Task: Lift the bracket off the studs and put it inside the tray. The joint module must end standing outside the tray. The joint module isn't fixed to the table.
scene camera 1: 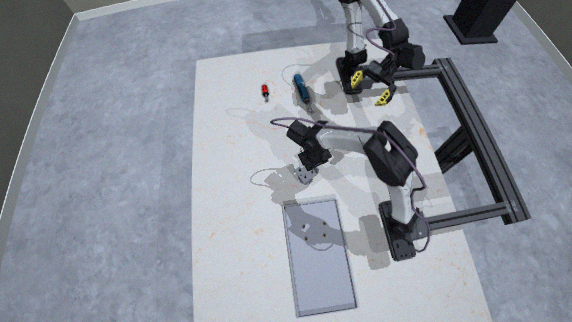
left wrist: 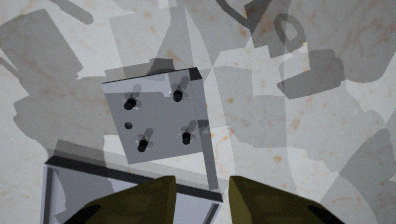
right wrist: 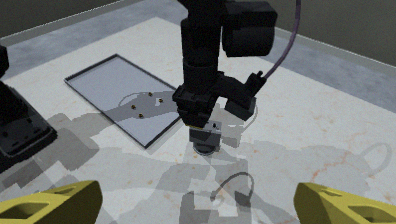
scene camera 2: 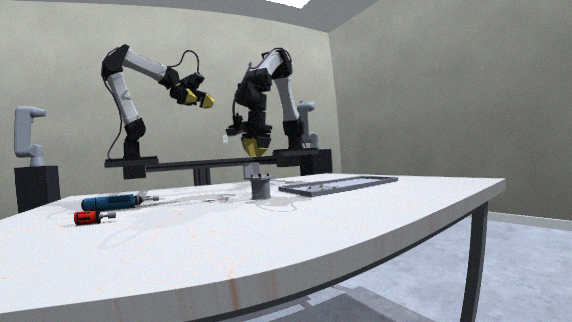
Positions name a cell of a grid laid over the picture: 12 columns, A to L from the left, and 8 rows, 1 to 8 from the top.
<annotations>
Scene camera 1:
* tray: G7
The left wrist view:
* my left gripper: G7
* grey bracket: E5
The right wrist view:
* my left gripper: G5
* my right gripper: G7
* tray: D4
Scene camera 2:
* my left gripper: F4
</annotations>
